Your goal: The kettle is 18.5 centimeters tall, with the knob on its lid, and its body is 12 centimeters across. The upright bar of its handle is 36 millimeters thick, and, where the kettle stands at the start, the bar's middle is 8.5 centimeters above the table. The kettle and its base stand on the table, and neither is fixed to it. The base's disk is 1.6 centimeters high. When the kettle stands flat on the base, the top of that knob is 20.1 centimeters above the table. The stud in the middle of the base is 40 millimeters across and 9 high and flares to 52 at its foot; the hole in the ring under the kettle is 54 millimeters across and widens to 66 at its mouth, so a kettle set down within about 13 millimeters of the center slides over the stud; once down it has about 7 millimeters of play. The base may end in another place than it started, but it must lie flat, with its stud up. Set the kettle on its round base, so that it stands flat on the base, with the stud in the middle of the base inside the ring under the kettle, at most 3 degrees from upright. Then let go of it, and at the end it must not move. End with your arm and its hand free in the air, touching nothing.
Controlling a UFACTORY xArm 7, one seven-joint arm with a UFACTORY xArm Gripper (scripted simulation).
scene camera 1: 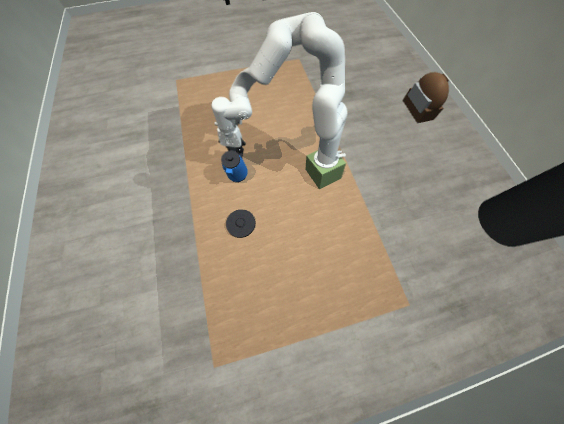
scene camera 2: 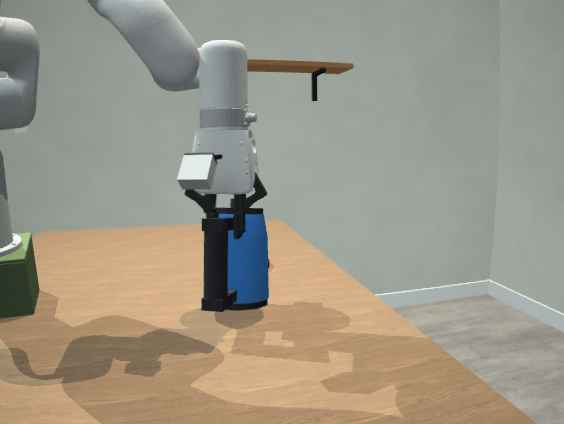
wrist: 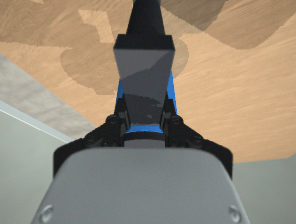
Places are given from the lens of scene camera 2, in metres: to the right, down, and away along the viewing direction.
blue kettle [scene camera 2: 235, 270]: -0.08, 0.10, 0.69
